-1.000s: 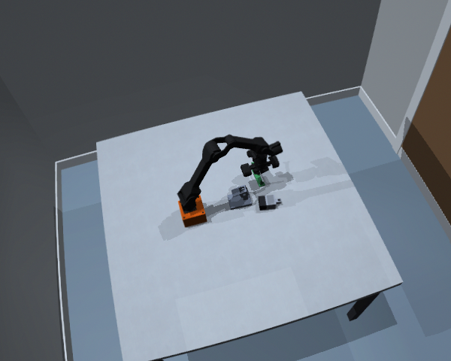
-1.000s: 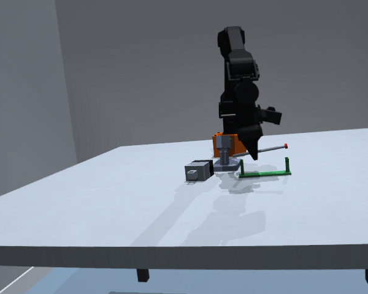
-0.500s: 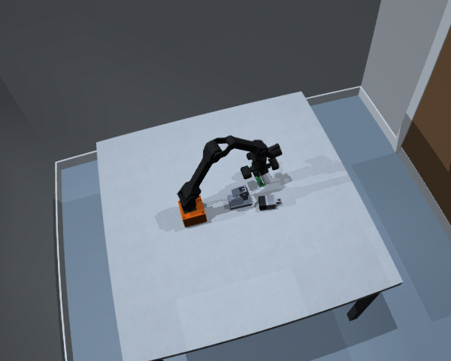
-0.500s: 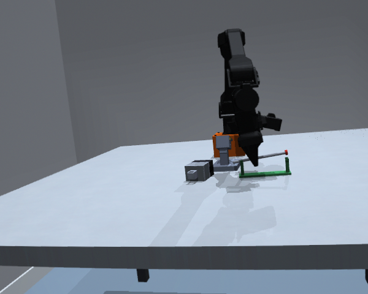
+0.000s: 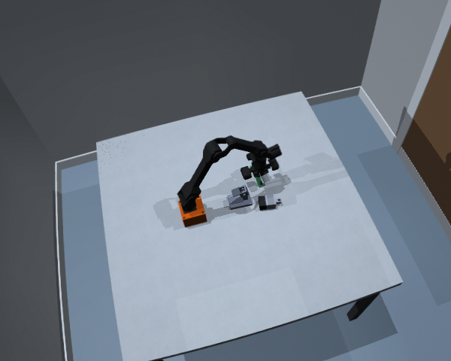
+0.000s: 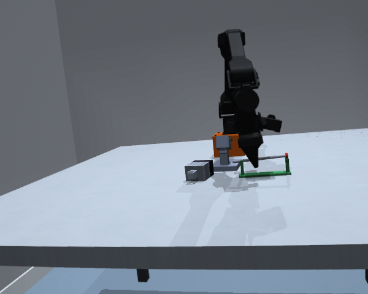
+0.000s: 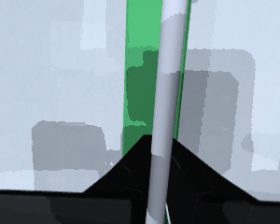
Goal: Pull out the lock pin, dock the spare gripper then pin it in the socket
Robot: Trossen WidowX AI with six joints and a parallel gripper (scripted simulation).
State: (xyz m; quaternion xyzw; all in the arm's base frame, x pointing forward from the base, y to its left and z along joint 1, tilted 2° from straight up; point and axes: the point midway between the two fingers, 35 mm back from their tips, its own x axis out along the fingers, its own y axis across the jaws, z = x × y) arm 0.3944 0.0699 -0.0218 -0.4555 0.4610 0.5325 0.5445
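The green rack is 20 mm to the left of my gripper tip. The rest, counted from my gripper tip: grey mount (130 mm behind, 90 mm to the right, 30 mm above); dark spare gripper (160 mm to the right, 10 mm behind).
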